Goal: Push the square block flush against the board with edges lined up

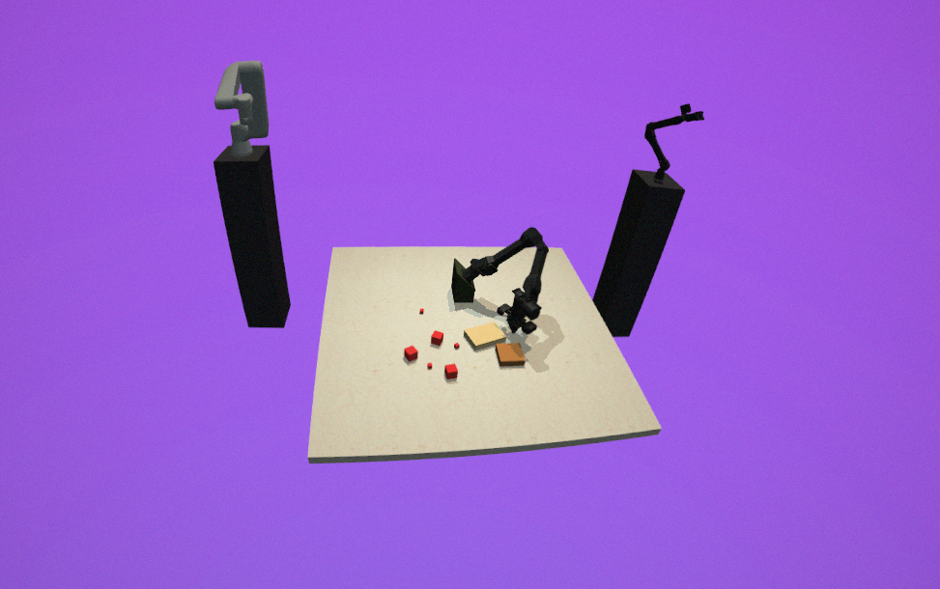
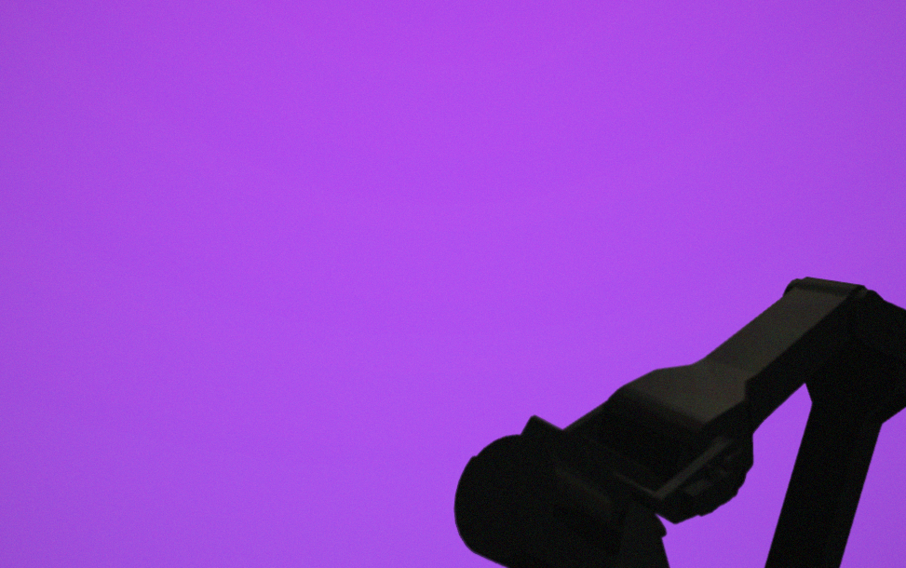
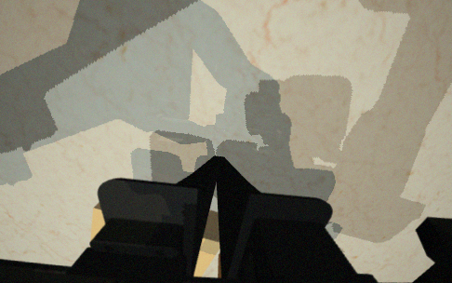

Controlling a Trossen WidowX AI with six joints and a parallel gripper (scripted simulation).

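Right now the pale tan board is 3 cm ahead of my gripper tip, 13 cm to the right of it and 1 cm above it. Also, from my gripper tip: orange piece: 14 cm ahead, 4 cm to the right, 1 cm above.
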